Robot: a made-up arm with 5 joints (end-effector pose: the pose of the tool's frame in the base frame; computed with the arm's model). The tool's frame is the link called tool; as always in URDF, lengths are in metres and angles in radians. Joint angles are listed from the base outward.
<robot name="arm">
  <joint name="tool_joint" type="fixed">
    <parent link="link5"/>
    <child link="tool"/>
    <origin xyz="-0.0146 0.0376 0.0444" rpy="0 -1.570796 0"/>
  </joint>
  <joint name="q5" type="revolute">
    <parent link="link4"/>
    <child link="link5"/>
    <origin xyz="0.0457 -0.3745 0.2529"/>
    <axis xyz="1 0 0"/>
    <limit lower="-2.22" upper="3.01" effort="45" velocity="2.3"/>
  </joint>
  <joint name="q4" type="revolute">
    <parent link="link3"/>
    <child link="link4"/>
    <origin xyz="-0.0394 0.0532 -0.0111"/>
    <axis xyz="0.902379 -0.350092 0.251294"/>
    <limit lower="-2.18" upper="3.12" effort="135" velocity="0.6"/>
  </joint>
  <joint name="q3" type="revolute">
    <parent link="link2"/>
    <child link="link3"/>
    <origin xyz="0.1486 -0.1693 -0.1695"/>
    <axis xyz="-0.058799 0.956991 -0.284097"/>
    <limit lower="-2.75" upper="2.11" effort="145" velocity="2.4"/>
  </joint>
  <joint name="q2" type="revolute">
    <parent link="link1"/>
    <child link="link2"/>
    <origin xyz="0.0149 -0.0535 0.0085"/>
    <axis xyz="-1 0 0"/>
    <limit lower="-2.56" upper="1.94" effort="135" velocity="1.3"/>
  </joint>
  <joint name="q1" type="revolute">
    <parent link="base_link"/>
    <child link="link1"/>
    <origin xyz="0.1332 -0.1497 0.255"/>
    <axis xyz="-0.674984 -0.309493 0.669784"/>
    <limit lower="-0.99" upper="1.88" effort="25" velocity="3.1"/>
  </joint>
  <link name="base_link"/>
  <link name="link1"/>
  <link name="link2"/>
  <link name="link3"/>
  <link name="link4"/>
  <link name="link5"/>
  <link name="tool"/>
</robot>
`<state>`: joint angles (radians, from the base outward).
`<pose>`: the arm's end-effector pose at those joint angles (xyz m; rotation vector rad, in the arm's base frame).
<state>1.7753 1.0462 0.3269 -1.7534 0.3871</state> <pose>0.3337 0.2700 0.0862 1.9862 0.9691 -0.6404</pose>
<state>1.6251 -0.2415 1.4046 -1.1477 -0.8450</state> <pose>0.6267 0.2357 0.2365 -1.9564 0.8412 2.0013</pose>
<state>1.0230 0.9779 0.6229 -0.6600 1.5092</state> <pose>0.2908 0.2838 0.6002 -0.7180 -2.0031 0.3949</pose>
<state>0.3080 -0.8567 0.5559 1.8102 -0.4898</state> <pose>0.3262 -0.1797 -0.3323 1.3239 -1.2252 -1.3972</pose>
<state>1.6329 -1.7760 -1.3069 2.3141 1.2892</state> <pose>0.4075 0.3713 0.2008 -1.5120 -1.5657 0.0958</pose>
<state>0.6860 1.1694 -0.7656 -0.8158 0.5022</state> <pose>-0.0486 -0.0375 0.4917 -0.8687 -2.0420 1.9557</pose>
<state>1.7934 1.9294 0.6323 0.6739 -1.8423</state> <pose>-0.2765 0.1878 0.4429 1.6677 0.0350 -0.4251</pose>
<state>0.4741 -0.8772 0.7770 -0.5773 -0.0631</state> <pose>0.6647 -0.3398 0.2771 0.0974 -0.6814 0.5139</pose>
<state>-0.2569 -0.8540 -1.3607 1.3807 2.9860</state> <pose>0.6164 -0.4067 -0.0844 -2.0621 -1.2564 -1.0905</pose>
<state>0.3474 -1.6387 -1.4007 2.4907 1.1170</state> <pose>0.6635 -0.1103 0.3835 -1.2473 -0.4603 -0.7375</pose>
